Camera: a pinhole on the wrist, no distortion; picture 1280 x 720 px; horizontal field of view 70.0 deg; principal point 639.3 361.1 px. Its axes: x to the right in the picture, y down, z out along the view. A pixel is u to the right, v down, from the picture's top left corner.
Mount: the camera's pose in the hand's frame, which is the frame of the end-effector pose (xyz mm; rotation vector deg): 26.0 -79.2 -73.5 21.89 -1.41 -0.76
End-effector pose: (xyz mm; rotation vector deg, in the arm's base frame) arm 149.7 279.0 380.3 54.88 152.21 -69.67
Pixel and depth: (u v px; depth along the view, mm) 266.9 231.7 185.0
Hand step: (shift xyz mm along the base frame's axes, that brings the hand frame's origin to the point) -69.1 -173.3 70.4
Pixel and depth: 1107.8 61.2 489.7
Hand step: -506.8 -300.2 -28.6
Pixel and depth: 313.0 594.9 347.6
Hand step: -37.0 -312.3 -77.0
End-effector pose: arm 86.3 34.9 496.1 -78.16 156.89 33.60
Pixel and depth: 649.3 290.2 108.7
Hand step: 80.5 -79.8 -67.8
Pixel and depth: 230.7 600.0 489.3
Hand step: 173.9 225.7 -399.1
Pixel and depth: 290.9 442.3 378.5
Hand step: 182.8 94.5 -302.0
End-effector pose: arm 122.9 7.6 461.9 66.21 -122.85 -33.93
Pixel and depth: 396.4 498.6 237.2
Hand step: -17.2 -17.7 -210.1
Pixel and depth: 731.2 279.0 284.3
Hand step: -27.7 -131.3 -246.8
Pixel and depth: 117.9 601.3 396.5
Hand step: -70.5 143.6 -377.0
